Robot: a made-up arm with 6 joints. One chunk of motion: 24 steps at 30 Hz.
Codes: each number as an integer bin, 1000 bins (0 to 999) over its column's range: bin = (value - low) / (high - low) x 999, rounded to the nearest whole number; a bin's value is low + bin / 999 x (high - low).
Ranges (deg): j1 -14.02..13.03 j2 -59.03..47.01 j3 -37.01..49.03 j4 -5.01..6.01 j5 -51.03..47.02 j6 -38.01..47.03
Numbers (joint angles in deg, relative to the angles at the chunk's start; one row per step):
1: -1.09 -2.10 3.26 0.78 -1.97 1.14
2: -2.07 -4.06 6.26 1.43 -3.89 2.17
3: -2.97 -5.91 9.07 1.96 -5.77 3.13
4: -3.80 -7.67 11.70 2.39 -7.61 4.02
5: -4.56 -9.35 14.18 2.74 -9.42 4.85
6: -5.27 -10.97 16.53 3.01 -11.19 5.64
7: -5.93 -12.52 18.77 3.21 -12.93 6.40
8: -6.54 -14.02 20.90 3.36 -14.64 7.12
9: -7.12 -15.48 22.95 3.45 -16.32 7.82
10: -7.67 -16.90 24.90 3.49 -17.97 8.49
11: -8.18 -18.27 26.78 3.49 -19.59 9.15
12: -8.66 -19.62 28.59 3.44 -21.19 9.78
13: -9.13 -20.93 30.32 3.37 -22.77 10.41
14: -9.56 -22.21 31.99 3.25 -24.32 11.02
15: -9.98 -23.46 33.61 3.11 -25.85 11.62
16: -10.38 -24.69 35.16 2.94 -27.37 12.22
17: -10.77 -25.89 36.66 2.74 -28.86 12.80
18: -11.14 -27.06 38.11 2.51 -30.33 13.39
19: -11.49 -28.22 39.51 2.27 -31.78 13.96
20: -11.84 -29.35 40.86 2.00 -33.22 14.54
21: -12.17 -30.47 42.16 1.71 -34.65 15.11
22: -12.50 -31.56 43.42 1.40 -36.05 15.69
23: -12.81 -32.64 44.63 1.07 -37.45 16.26
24: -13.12 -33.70 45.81 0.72 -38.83 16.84
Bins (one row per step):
1: 478 536 468 525 500 460
2: 441 518 502 584 480 472
3: 408 500 535 632 461 483
4: 377 484 566 671 442 494
5: 349 468 594 703 424 503
6: 323 453 622 727 406 513
7: 299 438 648 745 388 522
8: 276 424 672 759 371 530
9: 255 410 696 767 354 538
10: 235 397 719 771 337 546
11: 216 384 741 771 320 554
12: 198 371 762 766 304 561
13: 181 359 782 760 288 569
14: 165 347 801 749 272 576
15: 149 335 820 736 257 583
16: 134 324 838 721 241 590
17: 120 312 855 703 226 597
18: 106 301 872 682 211 604
19: 93 290 888 660 196 611
20: 81 280 904 635 181 617
21: 68 269 919 609 167 624
22: 56 259 934 581 153 631
23: 45 249 948 551 138 638
24: 33 239 962 519 124 644

